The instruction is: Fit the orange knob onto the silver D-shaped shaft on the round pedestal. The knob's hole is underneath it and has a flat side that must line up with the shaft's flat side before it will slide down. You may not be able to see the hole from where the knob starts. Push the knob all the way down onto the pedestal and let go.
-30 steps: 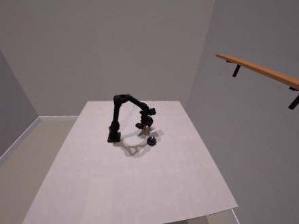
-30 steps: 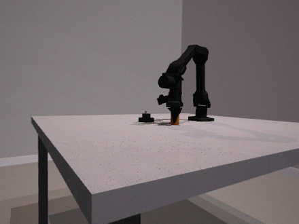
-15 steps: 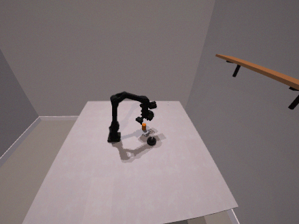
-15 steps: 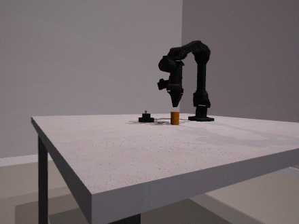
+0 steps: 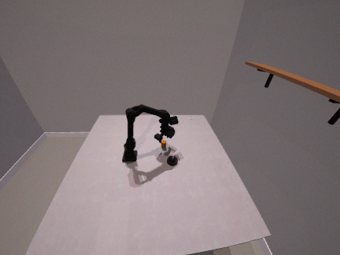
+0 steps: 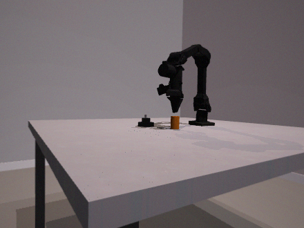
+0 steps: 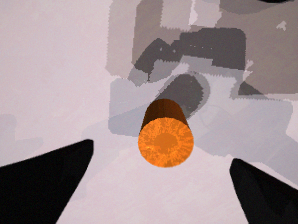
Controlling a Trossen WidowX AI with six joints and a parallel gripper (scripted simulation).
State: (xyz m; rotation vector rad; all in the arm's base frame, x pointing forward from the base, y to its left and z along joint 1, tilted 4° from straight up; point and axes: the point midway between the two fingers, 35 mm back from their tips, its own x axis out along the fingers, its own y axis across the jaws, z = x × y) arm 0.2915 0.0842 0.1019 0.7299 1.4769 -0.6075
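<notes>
The orange knob lies 3 cm below my gripper tip. Round my gripper tip: black pedestal: 17 cm to the right, 5 cm below, 5 cm ahead.
</notes>
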